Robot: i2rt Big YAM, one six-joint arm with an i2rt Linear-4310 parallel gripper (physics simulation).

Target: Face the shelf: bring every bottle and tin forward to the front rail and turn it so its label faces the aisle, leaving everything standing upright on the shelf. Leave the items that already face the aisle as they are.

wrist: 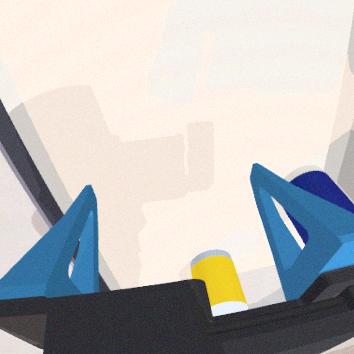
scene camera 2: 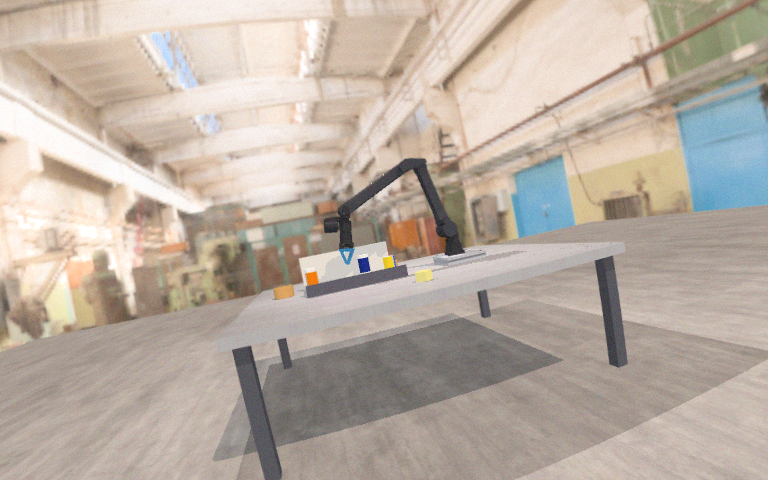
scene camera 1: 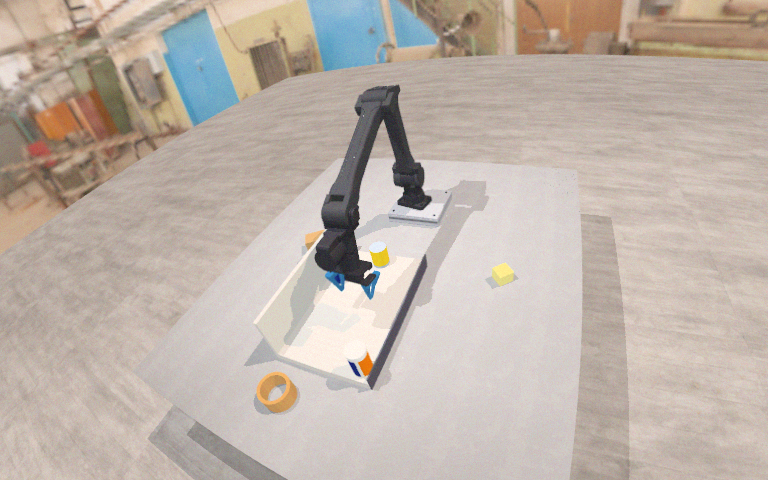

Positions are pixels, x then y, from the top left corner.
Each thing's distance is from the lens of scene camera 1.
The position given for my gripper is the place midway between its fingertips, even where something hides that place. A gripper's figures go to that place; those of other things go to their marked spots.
my gripper (scene camera 1: pixel 356 294): 0.95 m
cream shelf tray (scene camera 1: pixel 334 318): 1.02 m
